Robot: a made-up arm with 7 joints.
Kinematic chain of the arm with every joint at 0, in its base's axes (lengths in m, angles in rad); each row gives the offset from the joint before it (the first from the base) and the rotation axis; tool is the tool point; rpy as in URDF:
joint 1: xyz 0 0 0.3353 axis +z
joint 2: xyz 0 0 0 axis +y
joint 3: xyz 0 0 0.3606 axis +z
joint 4: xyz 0.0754 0 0 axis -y
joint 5: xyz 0.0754 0 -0.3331 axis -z
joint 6: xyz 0 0 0 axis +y
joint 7: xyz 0.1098 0 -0.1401 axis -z
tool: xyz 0 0 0 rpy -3.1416 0 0
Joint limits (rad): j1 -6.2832..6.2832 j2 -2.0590..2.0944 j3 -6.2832..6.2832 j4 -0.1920..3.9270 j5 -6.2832..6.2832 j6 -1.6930..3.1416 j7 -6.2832..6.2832
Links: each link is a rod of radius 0.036 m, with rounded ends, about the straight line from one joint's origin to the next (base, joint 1, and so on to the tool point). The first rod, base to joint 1, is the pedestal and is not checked.
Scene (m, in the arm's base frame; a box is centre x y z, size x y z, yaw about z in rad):
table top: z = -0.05
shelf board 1: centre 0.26 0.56 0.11 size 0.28 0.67 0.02 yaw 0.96
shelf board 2: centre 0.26 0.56 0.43 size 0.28 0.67 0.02 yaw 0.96
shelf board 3: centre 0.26 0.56 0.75 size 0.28 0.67 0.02 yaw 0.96
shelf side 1: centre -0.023 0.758 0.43 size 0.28 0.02 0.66 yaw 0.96
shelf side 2: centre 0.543 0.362 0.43 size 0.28 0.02 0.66 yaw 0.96
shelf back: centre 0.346 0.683 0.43 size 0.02 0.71 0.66 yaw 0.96
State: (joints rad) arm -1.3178 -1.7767 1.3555 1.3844 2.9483 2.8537 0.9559
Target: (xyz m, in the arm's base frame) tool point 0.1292 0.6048 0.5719
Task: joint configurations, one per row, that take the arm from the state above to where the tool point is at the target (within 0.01 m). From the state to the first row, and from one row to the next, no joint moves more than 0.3 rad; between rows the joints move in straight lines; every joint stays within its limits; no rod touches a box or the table.
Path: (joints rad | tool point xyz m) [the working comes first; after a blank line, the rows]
Joints at the target: -1.2418 -1.3999 1.1127 1.4595 3.0631 2.7304 0.9559
Straight joint move there: touches shelf board 2.

1: -1.1921 -1.7949 1.3737 1.1466 2.9093 2.9257 0.9559 | 0.1660 0.5589 0.2718
2: -1.0663 -1.8131 1.3919 0.9088 2.8703 2.9976 0.9559 | 0.1328 0.5128 0.2719
3: -0.9406 -1.8313 1.4102 0.6710 2.8312 3.0696 0.9559 | 0.0973 0.4608 0.2718
4: -0.8148 -1.8495 1.4284 0.4332 2.7922 3.1416 0.9559 | 0.0600 0.4037 0.2713
5: -0.8065 -1.6756 1.1531 0.5250 2.9652 3.1416 0.9559 | 0.0190 0.4285 0.4214
6: -0.7981 -1.5018 0.8777 0.6168 3.1381 3.1416 0.9559 | -0.0193 0.3927 0.5719
7: -0.9460 -1.4678 0.9561 0.8977 3.1131 3.0045 0.9559 | 0.0302 0.4725 0.5822
8: -1.0939 -1.4339 1.0344 1.1786 3.0881 2.8675 0.9559 | 0.0809 0.5442 0.5808
9: -1.2418 -1.3999 1.1127 1.4595 3.0631 2.7304 0.9559 | 0.1292 0.6048 0.5719

